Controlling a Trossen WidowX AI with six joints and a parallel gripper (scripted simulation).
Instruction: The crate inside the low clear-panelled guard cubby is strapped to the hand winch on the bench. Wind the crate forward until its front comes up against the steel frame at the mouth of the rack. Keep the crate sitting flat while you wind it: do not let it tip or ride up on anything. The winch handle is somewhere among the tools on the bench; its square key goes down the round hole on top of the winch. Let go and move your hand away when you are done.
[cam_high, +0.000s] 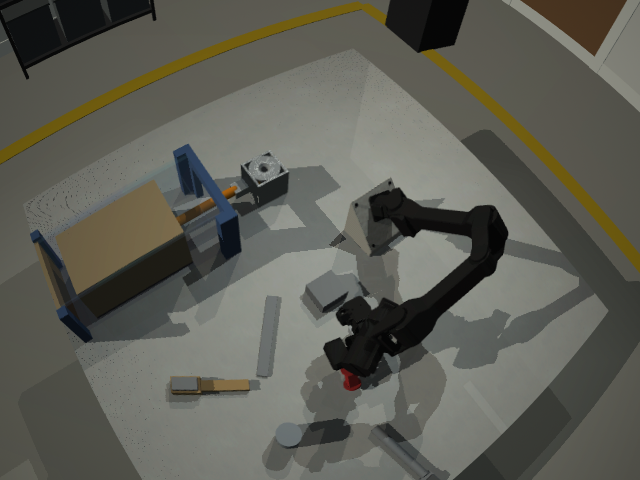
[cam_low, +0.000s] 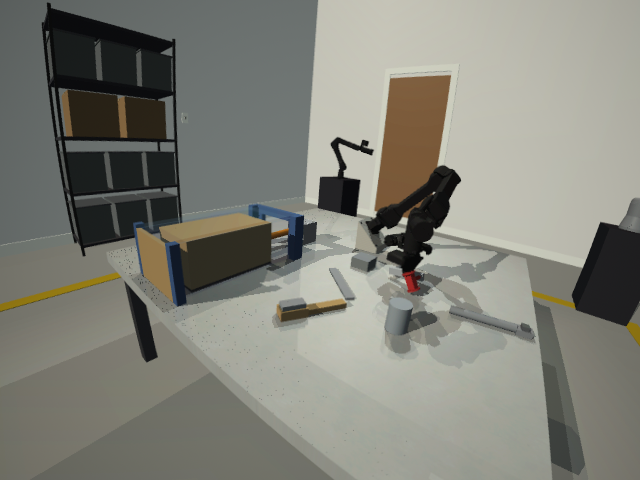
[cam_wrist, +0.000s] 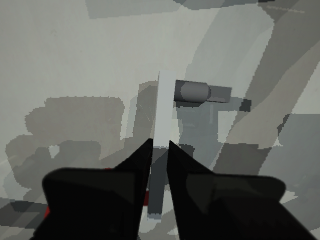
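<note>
Right now the red knob is 4 cm ahead of my gripper tip, 4 cm to the left of it and 2 cm above it. From my gripper tip the other things lie so: grey block 1 cm behind, 17 cm to the right; then flat grey bar 16 cm ahead, 14 cm to the right, 2 cm below; then winch handle 1 cm ahead, 1 cm to the left, 1 cm above.
</note>
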